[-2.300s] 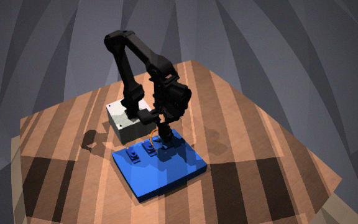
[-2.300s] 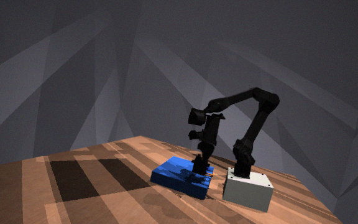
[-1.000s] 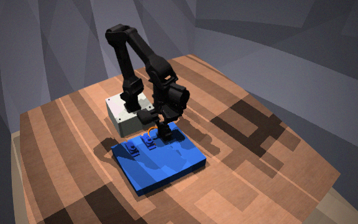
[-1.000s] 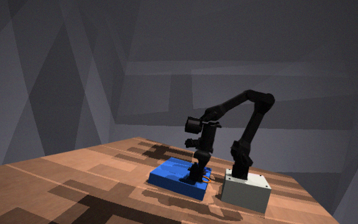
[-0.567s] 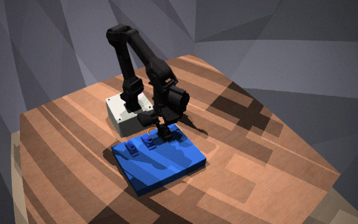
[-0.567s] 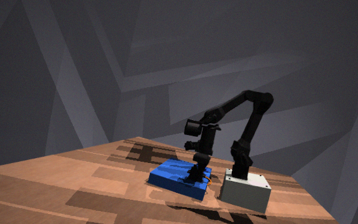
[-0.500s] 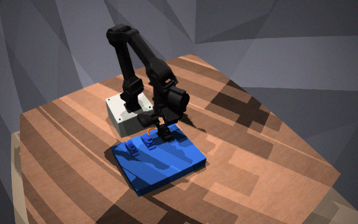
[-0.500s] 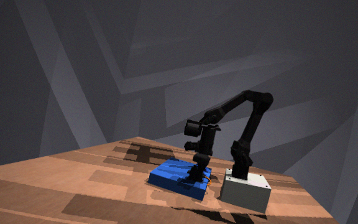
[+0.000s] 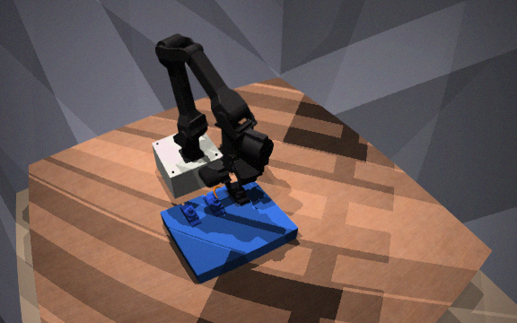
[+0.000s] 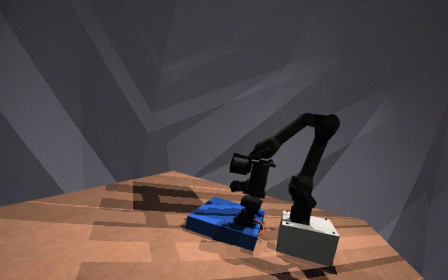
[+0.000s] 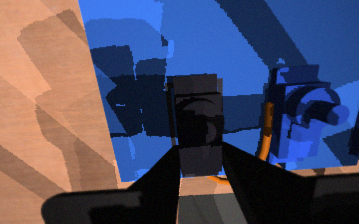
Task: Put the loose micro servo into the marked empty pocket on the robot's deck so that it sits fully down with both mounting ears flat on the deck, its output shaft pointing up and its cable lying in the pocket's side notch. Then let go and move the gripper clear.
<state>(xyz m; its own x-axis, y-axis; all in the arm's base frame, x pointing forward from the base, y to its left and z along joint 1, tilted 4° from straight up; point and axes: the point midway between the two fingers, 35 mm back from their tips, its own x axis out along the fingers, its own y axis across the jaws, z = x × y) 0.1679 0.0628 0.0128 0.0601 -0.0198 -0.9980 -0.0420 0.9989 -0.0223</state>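
Now: gripper tip 130 mm short of the blue robot deck, 70 mm to the left of it and 40 mm above it.
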